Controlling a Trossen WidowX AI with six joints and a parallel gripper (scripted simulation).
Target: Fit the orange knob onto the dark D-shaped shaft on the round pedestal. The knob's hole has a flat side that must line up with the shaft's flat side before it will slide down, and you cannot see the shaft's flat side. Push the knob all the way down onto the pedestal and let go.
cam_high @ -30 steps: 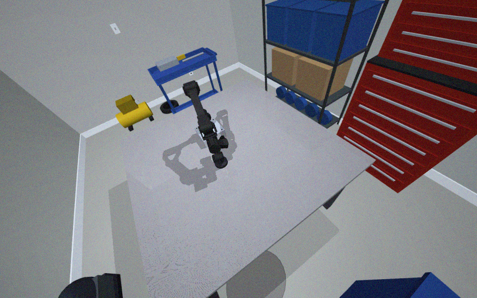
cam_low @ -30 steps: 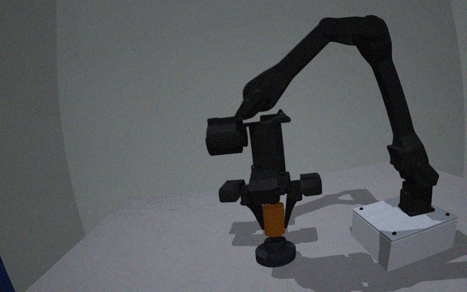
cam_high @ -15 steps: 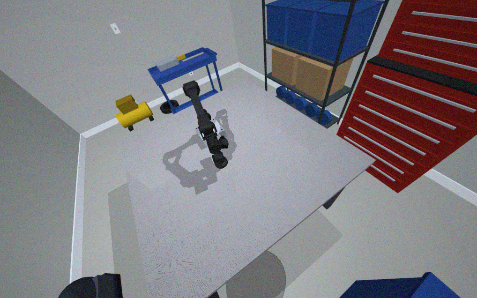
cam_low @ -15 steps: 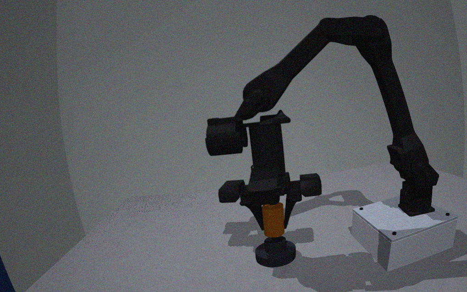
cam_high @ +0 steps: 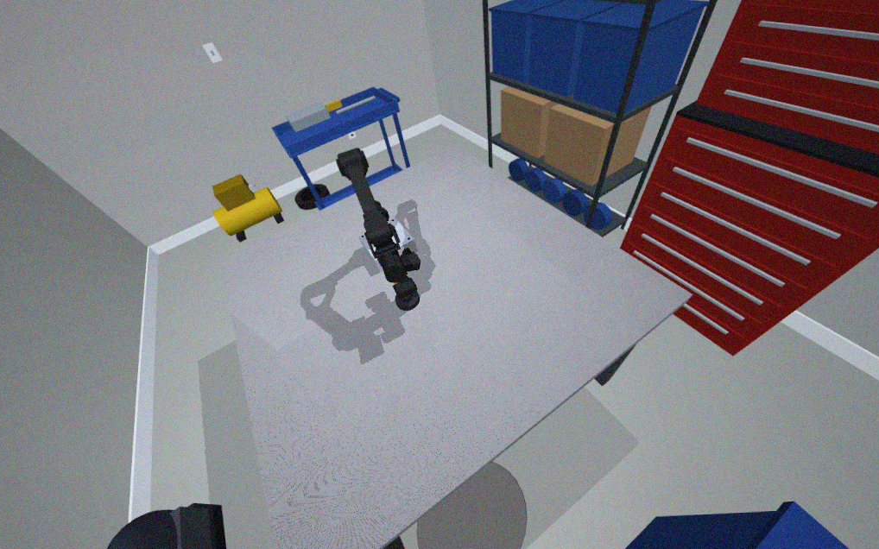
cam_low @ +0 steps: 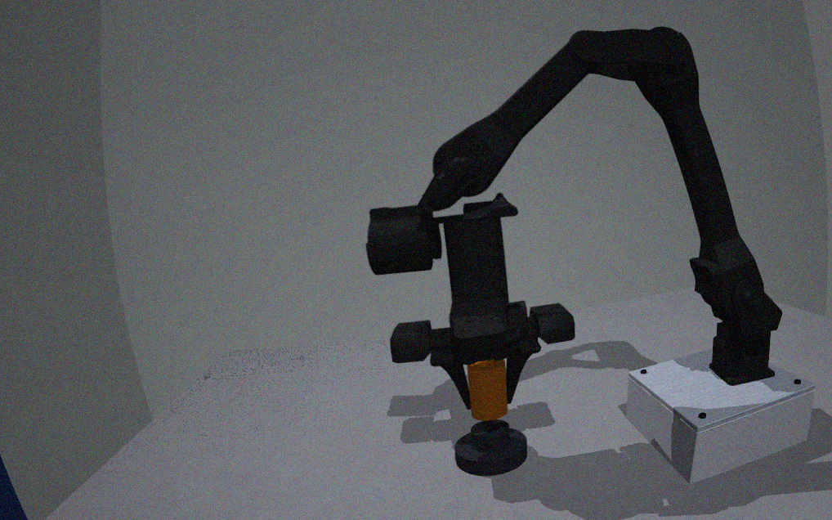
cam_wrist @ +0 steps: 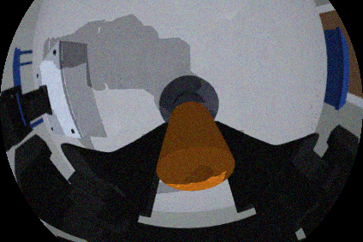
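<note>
My gripper tip is 2 cm below the orange knob. Round my gripper tip: dark round pedestal: 4 cm below.
</note>
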